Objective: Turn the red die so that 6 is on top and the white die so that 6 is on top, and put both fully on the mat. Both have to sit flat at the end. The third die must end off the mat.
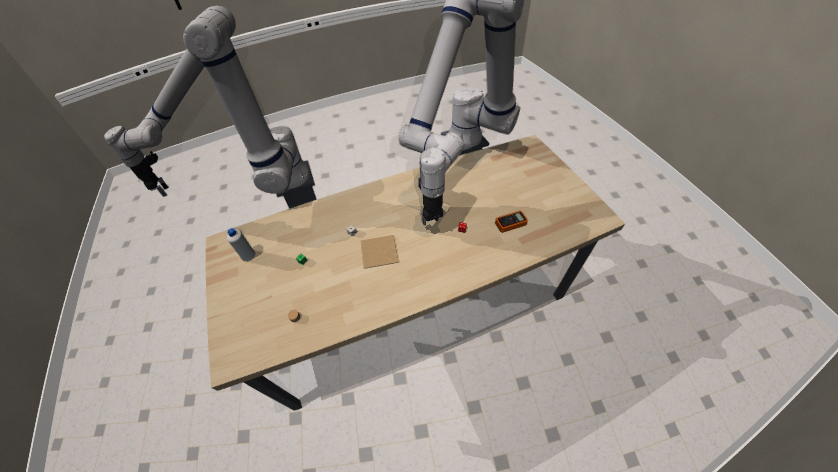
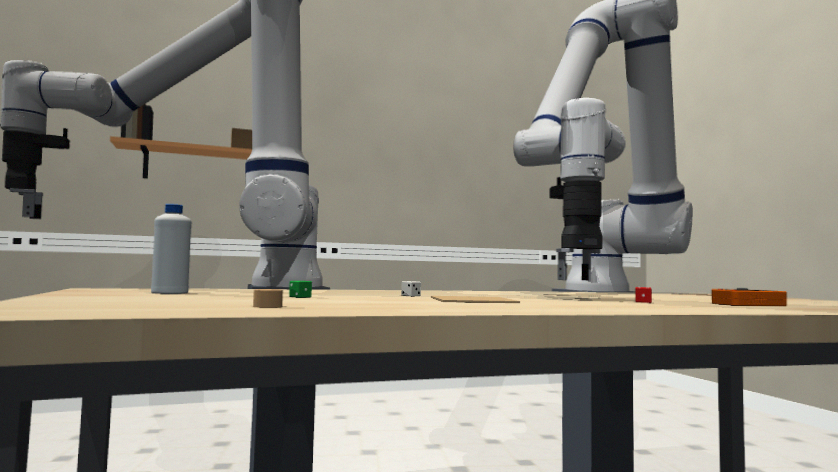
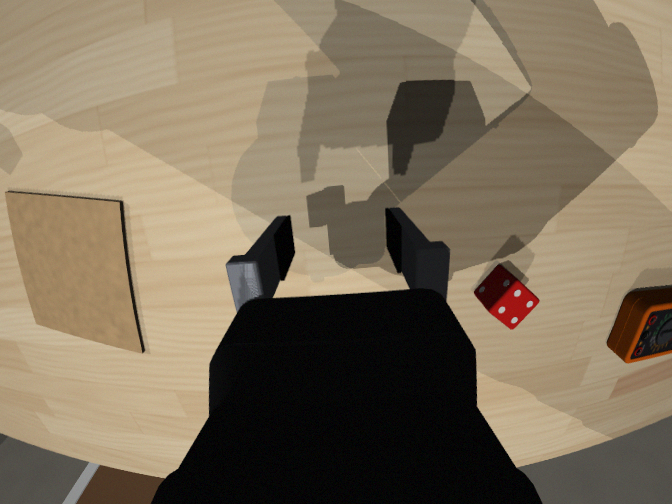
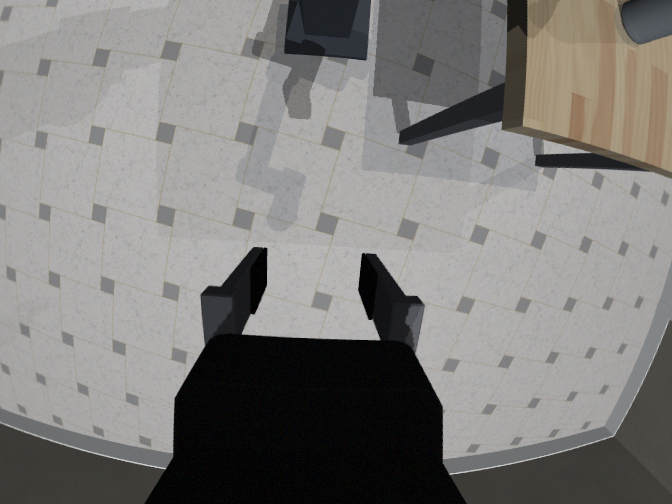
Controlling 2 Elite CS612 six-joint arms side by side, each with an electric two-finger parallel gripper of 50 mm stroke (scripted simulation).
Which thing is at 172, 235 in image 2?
A grey bottle.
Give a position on a red die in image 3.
505, 297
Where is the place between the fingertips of the left gripper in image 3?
339, 231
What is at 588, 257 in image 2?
The left gripper.
